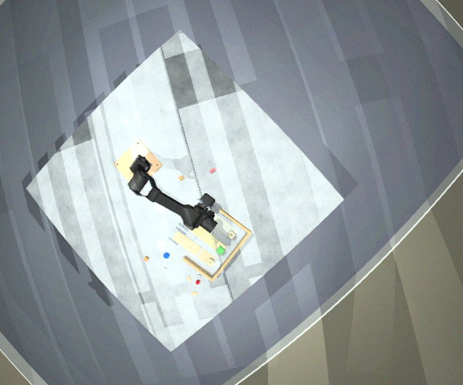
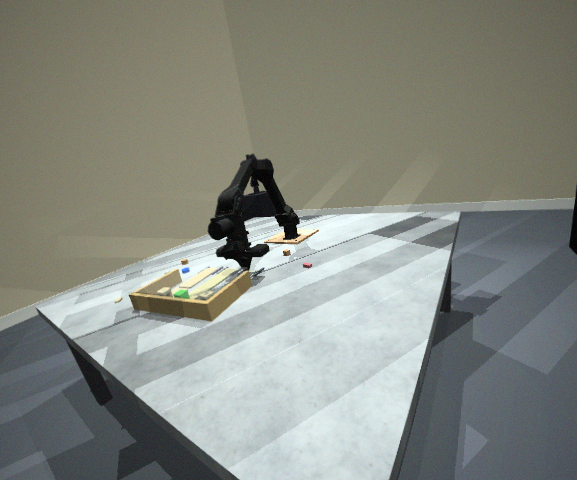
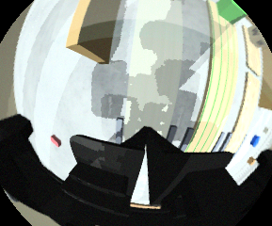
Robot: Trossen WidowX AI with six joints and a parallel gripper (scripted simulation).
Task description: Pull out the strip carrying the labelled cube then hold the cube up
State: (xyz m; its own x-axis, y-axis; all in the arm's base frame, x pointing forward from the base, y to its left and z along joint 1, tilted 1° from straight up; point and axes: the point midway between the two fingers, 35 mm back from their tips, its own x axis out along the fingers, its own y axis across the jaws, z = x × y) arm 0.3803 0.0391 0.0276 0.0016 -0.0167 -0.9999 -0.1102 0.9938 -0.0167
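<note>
Now: the pale strip 90 mm ahead of my gripper tip and 10 mm to the left of it. The rest, counted from my gripper tip: blue disc (310 mm to the right, 30 mm ahead); then red piece (300 mm to the right, 240 mm ahead, 10 mm above); then pink block (190 mm to the left, 100 mm behind).
</note>
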